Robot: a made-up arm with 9 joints. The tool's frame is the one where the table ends. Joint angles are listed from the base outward.
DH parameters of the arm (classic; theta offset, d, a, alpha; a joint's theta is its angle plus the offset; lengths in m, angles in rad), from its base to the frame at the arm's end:
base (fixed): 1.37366 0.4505 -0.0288 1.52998
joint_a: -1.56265 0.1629 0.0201 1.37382
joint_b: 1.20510 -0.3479 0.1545 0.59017
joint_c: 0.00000 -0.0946 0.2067 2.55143
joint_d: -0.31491 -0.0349 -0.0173 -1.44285
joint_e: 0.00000 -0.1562 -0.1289 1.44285
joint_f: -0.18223 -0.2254 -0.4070 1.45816
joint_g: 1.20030 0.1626 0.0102 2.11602
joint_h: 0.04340 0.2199 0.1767 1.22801
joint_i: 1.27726 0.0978 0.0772 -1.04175
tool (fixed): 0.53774 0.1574 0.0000 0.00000
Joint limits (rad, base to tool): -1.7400..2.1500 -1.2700..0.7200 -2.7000..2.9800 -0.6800..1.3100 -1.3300..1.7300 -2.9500..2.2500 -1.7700..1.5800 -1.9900..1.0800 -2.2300..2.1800
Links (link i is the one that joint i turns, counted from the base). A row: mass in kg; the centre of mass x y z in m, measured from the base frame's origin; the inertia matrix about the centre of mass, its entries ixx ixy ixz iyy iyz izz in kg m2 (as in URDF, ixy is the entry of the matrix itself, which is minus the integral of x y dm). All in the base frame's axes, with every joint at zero. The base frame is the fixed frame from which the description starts. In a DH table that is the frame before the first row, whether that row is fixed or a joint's. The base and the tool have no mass.
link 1: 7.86; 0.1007 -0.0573 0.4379; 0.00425 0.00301 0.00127 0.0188 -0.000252 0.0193
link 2: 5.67; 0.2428 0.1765 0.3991; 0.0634 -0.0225 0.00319 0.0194 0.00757 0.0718
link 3: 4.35; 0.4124 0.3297 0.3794; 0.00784 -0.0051 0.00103 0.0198 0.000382 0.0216
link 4: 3.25; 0.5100 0.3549 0.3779; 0.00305 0 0 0.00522 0 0.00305
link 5: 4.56; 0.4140 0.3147 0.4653; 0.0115 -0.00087 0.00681 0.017 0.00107 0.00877
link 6: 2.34; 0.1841 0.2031 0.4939; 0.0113 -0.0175 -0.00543 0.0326 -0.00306 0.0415
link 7: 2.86; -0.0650 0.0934 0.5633; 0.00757 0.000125 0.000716 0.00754 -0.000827 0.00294
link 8: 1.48; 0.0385 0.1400 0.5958; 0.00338 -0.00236 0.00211 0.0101 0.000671 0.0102
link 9: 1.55; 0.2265 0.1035 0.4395; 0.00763 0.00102 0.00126 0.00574 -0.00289 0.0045
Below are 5 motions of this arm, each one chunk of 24 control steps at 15 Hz.
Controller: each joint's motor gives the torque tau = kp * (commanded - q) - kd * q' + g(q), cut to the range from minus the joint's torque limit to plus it. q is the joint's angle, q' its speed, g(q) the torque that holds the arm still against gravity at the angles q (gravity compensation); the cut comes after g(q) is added. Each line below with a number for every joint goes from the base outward.
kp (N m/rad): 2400 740 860 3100 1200 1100 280 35 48
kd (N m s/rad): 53 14 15 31 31 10 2.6 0.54 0.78
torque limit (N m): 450 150 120 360 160 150 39 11 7.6
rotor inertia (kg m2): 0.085 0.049 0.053 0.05 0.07 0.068 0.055 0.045 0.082
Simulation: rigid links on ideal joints. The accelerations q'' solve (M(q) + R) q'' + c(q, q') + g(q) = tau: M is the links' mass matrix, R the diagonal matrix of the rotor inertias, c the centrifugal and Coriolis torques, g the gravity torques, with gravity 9.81 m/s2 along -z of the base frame. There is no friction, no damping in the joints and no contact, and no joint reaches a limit. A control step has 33 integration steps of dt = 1/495 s. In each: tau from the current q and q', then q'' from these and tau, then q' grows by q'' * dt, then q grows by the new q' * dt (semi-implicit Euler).
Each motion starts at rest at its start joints. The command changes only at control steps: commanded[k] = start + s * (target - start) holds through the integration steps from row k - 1 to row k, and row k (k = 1, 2, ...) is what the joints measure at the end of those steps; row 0 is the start. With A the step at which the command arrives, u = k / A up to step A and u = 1 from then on. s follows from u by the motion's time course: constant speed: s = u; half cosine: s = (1 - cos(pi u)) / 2; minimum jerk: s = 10 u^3 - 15 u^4 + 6 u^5; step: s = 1 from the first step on.
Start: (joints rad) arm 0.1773 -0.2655 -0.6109 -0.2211 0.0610 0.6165 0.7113 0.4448 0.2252
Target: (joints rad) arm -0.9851 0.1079 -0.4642 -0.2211 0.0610 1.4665 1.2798 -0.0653 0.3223
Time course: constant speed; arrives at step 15
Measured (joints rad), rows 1 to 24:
1: 0.1111 -0.2130 -0.5917 -0.2145 0.0546 0.6846 0.7660 0.4042 0.2348
2: 0.0201 -0.2009 -0.5762 -0.2152 0.0721 0.7396 0.8077 0.3412 0.2568
3: -0.0714 -0.1984 -0.5690 -0.2191 0.0690 0.7899 0.8344 0.3179 0.2507
4: -0.1492 -0.1822 -0.5699 -0.2151 0.0643 0.8542 0.8719 0.2960 0.2386
5: -0.2199 -0.1550 -0.5686 -0.2109 0.0632 0.9178 0.9137 0.2755 0.2561
6: -0.2950 -0.1254 -0.5553 -0.2130 0.0635 0.9704 0.9507 0.2458 0.2811
7: -0.3746 -0.0944 -0.5352 -0.2167 0.0667 1.0203 0.9892 0.1912 0.2817
8: -0.4521 -0.0636 -0.5196 -0.2181 0.0691 1.0740 1.0272 0.1402 0.2720
9: -0.5275 -0.0367 -0.5113 -0.2172 0.0688 1.1321 1.0655 0.1120 0.2787
10: -0.6045 -0.0151 -0.5066 -0.2154 0.0680 1.1918 1.1039 0.0916 0.2970
11: -0.6840 0.0035 -0.5014 -0.2144 0.0673 1.2503 1.1409 0.0639 0.3065
12: -0.7639 0.0241 -0.4937 -0.2144 0.0668 1.3071 1.1778 0.0292 0.3063
13: -0.8419 0.0495 -0.4836 -0.2146 0.0668 1.3632 1.2157 -0.0054 0.3089
14: -0.9183 0.0788 -0.4720 -0.2150 0.0668 1.4186 1.2540 -0.0389 0.3181
15: -0.9945 0.1087 -0.4599 -0.2156 0.0668 1.4736 1.2922 -0.0742 0.3268
16: -1.0047 0.0777 -0.4674 -0.2259 0.0635 1.4616 1.2654 -0.0281 0.3057
17: -0.9949 0.0838 -0.4774 -0.2172 0.0600 1.4750 1.2799 -0.0521 0.3037
18: -0.9806 0.0977 -0.4809 -0.2151 0.0573 1.4772 1.2839 -0.0581 0.3338
19: -0.9806 0.1097 -0.4668 -0.2205 0.0590 1.4671 1.2803 -0.0615 0.3482
20: -0.9852 0.1197 -0.4520 -0.2252 0.0631 1.4583 1.2796 -0.0777 0.3215
21: -0.9843 0.1244 -0.4491 -0.2253 0.0640 1.4580 1.2790 -0.0848 0.2992
22: -0.9816 0.1207 -0.4563 -0.2223 0.0624 1.4634 1.2815 -0.0746 0.3134
23: -0.9825 0.1098 -0.4656 -0.2200 0.0606 1.4684 1.2808 -0.0604 0.3346
24: -0.9866 0.0985 -0.4715 -0.2192 0.0598 1.4706 1.2794 -0.0561 0.3324

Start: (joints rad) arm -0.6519 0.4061 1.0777 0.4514 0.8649 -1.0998 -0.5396 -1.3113 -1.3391
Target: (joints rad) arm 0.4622 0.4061 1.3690 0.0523 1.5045 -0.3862 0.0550 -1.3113 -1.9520
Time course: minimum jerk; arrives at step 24
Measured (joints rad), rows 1 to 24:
1: -0.6514 0.4057 1.0779 0.4511 0.8652 -1.0995 -0.5391 -1.3115 -1.3395
2: -0.6477 0.4039 1.0789 0.4490 0.8674 -1.0969 -0.5358 -1.3127 -1.3427
3: -0.6370 0.4013 1.0816 0.4444 0.8740 -1.0890 -0.5284 -1.3154 -1.3510
4: -0.6158 0.3999 1.0871 0.4367 0.8869 -1.0740 -0.5159 -1.3193 -1.3649
5: -0.5826 0.4005 1.0963 0.4253 0.9072 -1.0515 -0.4976 -1.3235 -1.3841
6: -0.5376 0.4022 1.1088 0.4098 0.9343 -1.0218 -0.4733 -1.3274 -1.4096
7: -0.4820 0.4034 1.1239 0.3905 0.9676 -0.9852 -0.4433 -1.3313 -1.4416
8: -0.4168 0.4037 1.1410 0.3677 1.0064 -0.9424 -0.4081 -1.3358 -1.4792
9: -0.3433 0.4038 1.1601 0.3418 1.0498 -0.8942 -0.3687 -1.3416 -1.5209
10: -0.2627 0.4042 1.1810 0.3135 1.0971 -0.8419 -0.3259 -1.3483 -1.5662
11: -0.1771 0.4054 1.2032 0.2837 1.1472 -0.7868 -0.2808 -1.3540 -1.6146
12: -0.0886 0.4074 1.2260 0.2531 1.1986 -0.7304 -0.2344 -1.3566 -1.6646
13: 0.0001 0.4099 1.2489 0.2224 1.2498 -0.6745 -0.1880 -1.3545 -1.7142
14: 0.0865 0.4128 1.2712 0.1926 1.2993 -0.6207 -0.1427 -1.3476 -1.7620
15: 0.1679 0.4158 1.2925 0.1644 1.3457 -0.5704 -0.0999 -1.3370 -1.8067
16: 0.2423 0.4188 1.3121 0.1385 1.3877 -0.5247 -0.0609 -1.3242 -1.8468
17: 0.3075 0.4213 1.3295 0.1155 1.4244 -0.4848 -0.0267 -1.3109 -1.8810
18: 0.3622 0.4231 1.3442 0.0960 1.4549 -0.4515 0.0018 -1.2986 -1.9088
19: 0.4053 0.4239 1.3558 0.0802 1.4787 -0.4251 0.0241 -1.2886 -1.9298
20: 0.4365 0.4235 1.3643 0.0683 1.4955 -0.4058 0.0401 -1.2824 -1.9443
21: 0.4562 0.4218 1.3696 0.0602 1.5058 -0.3934 0.0500 -1.2810 -1.9527
22: 0.4658 0.4188 1.3719 0.0554 1.5101 -0.3869 0.0549 -1.2850 -1.9560
23: 0.4674 0.4146 1.3718 0.0532 1.5098 -0.3850 0.0560 -1.2935 -1.9555
24: 0.4644 0.4092 1.3701 0.0524 1.5067 -0.3858 0.0553 -1.3050 -1.9530

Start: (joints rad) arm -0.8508 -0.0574 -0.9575 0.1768 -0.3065 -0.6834 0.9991 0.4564 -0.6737
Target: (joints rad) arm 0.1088 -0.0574 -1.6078 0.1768 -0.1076 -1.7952 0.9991 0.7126 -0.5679
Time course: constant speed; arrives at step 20
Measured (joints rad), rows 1 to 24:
1: -0.8069 -0.0767 -1.0022 0.1739 -0.2937 -0.7508 0.9945 0.4689 -0.6594
2: -0.7495 -0.0701 -1.0298 0.1688 -0.2941 -0.8229 0.9960 0.4837 -0.6570
3: -0.6958 -0.0532 -1.0593 0.1728 -0.2799 -0.8654 0.9994 0.4730 -0.6581
4: -0.6461 -0.0491 -1.0918 0.1744 -0.2622 -0.9160 0.9985 0.5060 -0.6538
5: -0.6001 -0.0563 -1.1252 0.1725 -0.2563 -0.9784 0.9950 0.5492 -0.6501
6: -0.5560 -0.0633 -1.1593 0.1722 -0.2501 -1.0347 0.9952 0.5502 -0.6430
7: -0.5091 -0.0635 -1.1912 0.1725 -0.2382 -1.0886 0.9991 0.5347 -0.6322
8: -0.4587 -0.0596 -1.2225 0.1725 -0.2275 -1.1449 0.9990 0.5394 -0.6260
9: -0.4088 -0.0571 -1.2546 0.1726 -0.2180 -1.2007 0.9971 0.5684 -0.6244
10: -0.3611 -0.0579 -1.2877 0.1730 -0.2079 -1.2549 0.9967 0.5982 -0.6226
11: -0.3142 -0.0598 -1.3206 0.1730 -0.1981 -1.3105 0.9969 0.6099 -0.6171
12: -0.2667 -0.0605 -1.3527 0.1728 -0.1888 -1.3672 0.9980 0.6085 -0.6082
13: -0.2185 -0.0601 -1.3849 0.1728 -0.1792 -1.4229 0.9989 0.6114 -0.6006
14: -0.1701 -0.0594 -1.4174 0.1730 -0.1692 -1.4780 0.9985 0.6283 -0.5966
15: -0.1218 -0.0591 -1.4501 0.1732 -0.1596 -1.5332 0.9978 0.6514 -0.5939
16: -0.0738 -0.0592 -1.4827 0.1733 -0.1500 -1.5887 0.9977 0.6673 -0.5893
17: -0.0261 -0.0593 -1.5151 0.1733 -0.1404 -1.6443 0.9984 0.6743 -0.5824
18: 0.0217 -0.0593 -1.5475 0.1734 -0.1308 -1.7001 0.9991 0.6807 -0.5754
19: 0.0697 -0.0592 -1.5799 0.1735 -0.1212 -1.7556 0.9991 0.6931 -0.5701
20: 0.1177 -0.0590 -1.6124 0.1736 -0.1115 -1.8109 0.9989 0.7101 -0.5659
21: 0.1316 -0.0437 -1.6114 0.1759 -0.1093 -1.7994 1.0056 0.7105 -0.5841
22: 0.1135 -0.0415 -1.6037 0.1790 -0.1026 -1.7855 0.9963 0.7308 -0.5887
23: 0.1019 -0.0640 -1.6070 0.1764 -0.1086 -1.7973 0.9922 0.7415 -0.5604
24: 0.1019 -0.0715 -1.6107 0.1760 -0.1107 -1.7983 1.0020 0.7026 -0.5499

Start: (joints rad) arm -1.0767 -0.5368 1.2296 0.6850 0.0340 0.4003 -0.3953 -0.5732 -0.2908
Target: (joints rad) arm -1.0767 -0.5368 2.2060 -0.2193 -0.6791 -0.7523 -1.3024 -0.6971 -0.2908
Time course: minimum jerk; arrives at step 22
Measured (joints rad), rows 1 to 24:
1: -1.0766 -0.5374 1.2298 0.6843 0.0334 0.3994 -0.3965 -0.5726 -0.2906
2: -1.0765 -0.5406 1.2320 0.6795 0.0290 0.3933 -0.4035 -0.5694 -0.2893
3: -1.0769 -0.5456 1.2406 0.6670 0.0179 0.3768 -0.4189 -0.5634 -0.2877
4: -1.0778 -0.5486 1.2619 0.6440 -0.0010 0.3466 -0.4444 -0.5585 -0.2875
5: -1.0787 -0.5461 1.3004 0.6092 -0.0279 0.3009 -0.4810 -0.5618 -0.2882
6: -1.0794 -0.5373 1.3565 0.5626 -0.0625 0.2398 -0.5291 -0.5778 -0.2868
7: -1.0810 -0.5260 1.4263 0.5053 -0.1038 0.1649 -0.5871 -0.6029 -0.2835
8: -1.0841 -0.5171 1.5038 0.4397 -0.1500 0.0793 -0.6527 -0.6279 -0.2807
9: -1.0871 -0.5121 1.5836 0.3684 -0.2017 -0.0133 -0.7244 -0.6452 -0.2798
10: -1.0880 -0.5091 1.6635 0.2937 -0.2597 -0.1106 -0.8003 -0.6556 -0.2800
11: -1.0878 -0.5073 1.7435 0.2171 -0.3214 -0.2107 -0.8776 -0.6645 -0.2815
12: -1.0875 -0.5063 1.8234 0.1408 -0.3828 -0.3105 -0.9539 -0.6760 -0.2836
13: -1.0863 -0.5069 1.8998 0.0679 -0.4420 -0.4058 -1.0267 -0.6894 -0.2844
14: -1.0842 -0.5115 1.9696 0.0007 -0.4983 -0.4925 -1.0936 -0.6985 -0.2844
15: -1.0827 -0.5195 2.0321 -0.0592 -0.5504 -0.5685 -1.1523 -0.6984 -0.2872
16: -1.0817 -0.5271 2.0866 -0.1106 -0.5953 -0.6328 -1.2011 -0.6924 -0.2936
17: -1.0805 -0.5321 2.1317 -0.1521 -0.6305 -0.6832 -1.2398 -0.6877 -0.2993
18: -1.0793 -0.5350 2.1661 -0.1829 -0.6554 -0.7184 -1.2689 -0.6876 -0.2998
19: -1.0783 -0.5365 2.1889 -0.2035 -0.6709 -0.7404 -1.2881 -0.6899 -0.2967
20: -1.0777 -0.5374 2.2011 -0.2149 -0.6789 -0.7514 -1.2984 -0.6923 -0.2947
21: -1.0772 -0.5378 2.2055 -0.2191 -0.6812 -0.7539 -1.3019 -0.6943 -0.2945
22: -1.0769 -0.5373 2.2060 -0.2193 -0.6800 -0.7524 -1.3022 -0.6959 -0.2929
23: -1.0766 -0.5362 2.2063 -0.2192 -0.6784 -0.7516 -1.3027 -0.6978 -0.2892
24: -1.0765 -0.5361 2.2062 -0.2192 -0.6783 -0.7520 -1.3026 -0.6984 -0.2877

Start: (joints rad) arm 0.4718 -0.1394 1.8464 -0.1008 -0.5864 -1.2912 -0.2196 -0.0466 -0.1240
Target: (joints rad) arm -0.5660 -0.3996 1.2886 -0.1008 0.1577 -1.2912 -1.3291 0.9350 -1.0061
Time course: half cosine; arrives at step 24
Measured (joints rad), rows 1 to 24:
1: 0.4676 -0.1398 1.8439 -0.1009 -0.5833 -1.2918 -0.2271 -0.0442 -0.1277
2: 0.4537 -0.1436 1.8360 -0.1011 -0.5737 -1.2923 -0.2452 -0.0332 -0.1398
3: 0.4303 -0.1514 1.8230 -0.1012 -0.5574 -1.2919 -0.2707 -0.0092 -0.1607
4: 0.3991 -0.1605 1.8061 -0.1014 -0.5350 -1.2917 -0.3055 0.0255 -0.1890
5: 0.3606 -0.1706 1.7853 -0.1017 -0.5075 -1.2920 -0.3486 0.0654 -0.2232
6: 0.3150 -0.1826 1.7604 -0.1020 -0.4749 -1.2921 -0.3987 0.1087 -0.2629
7: 0.2631 -0.1965 1.7321 -0.1024 -0.4377 -1.2919 -0.4553 0.1573 -0.3074
8: 0.2059 -0.2114 1.7010 -0.1028 -0.3967 -1.2917 -0.5174 0.2127 -0.3564
9: 0.1445 -0.2271 1.6678 -0.1032 -0.3525 -1.2916 -0.5840 0.2730 -0.4095
10: 0.0797 -0.2436 1.6329 -0.1037 -0.3059 -1.2913 -0.6540 0.3354 -0.4655
11: 0.0128 -0.2607 1.5967 -0.1041 -0.2579 -1.2910 -0.7260 0.3987 -0.5225
12: -0.0551 -0.2780 1.5600 -0.1045 -0.2091 -1.2906 -0.7990 0.4626 -0.5798
13: -0.1229 -0.2953 1.5236 -0.1048 -0.1605 -1.2902 -0.8715 0.5271 -0.6373
14: -0.1895 -0.3122 1.4879 -0.1050 -0.1128 -1.2898 -0.9425 0.5912 -0.6939
15: -0.2536 -0.3285 1.4536 -0.1051 -0.0670 -1.2895 -1.0106 0.6532 -0.7483
16: -0.3143 -0.3438 1.4212 -0.1051 -0.0237 -1.2892 -1.0746 0.7117 -0.7995
17: -0.3704 -0.3579 1.3914 -0.1049 0.0163 -1.2891 -1.1334 0.7657 -0.8467
18: -0.4210 -0.3706 1.3645 -0.1046 0.0524 -1.2890 -1.1860 0.8142 -0.8893
19: -0.4653 -0.3815 1.3411 -0.1042 0.0839 -1.2890 -1.2316 0.8564 -0.9264
20: -0.5023 -0.3904 1.3215 -0.1037 0.1104 -1.2891 -1.2693 0.8916 -0.9573
21: -0.5316 -0.3973 1.3061 -0.1031 0.1313 -1.2893 -1.2986 0.9189 -0.9814
22: -0.5526 -0.4019 1.2951 -0.1025 0.1464 -1.2896 -1.3188 0.9377 -0.9984
23: -0.5649 -0.4043 1.2888 -0.1017 0.1553 -1.2899 -1.3297 0.9479 -1.0079
24: -0.5683 -0.4042 1.2872 -0.1010 0.1580 -1.2902 -1.3312 0.9495 -1.0098

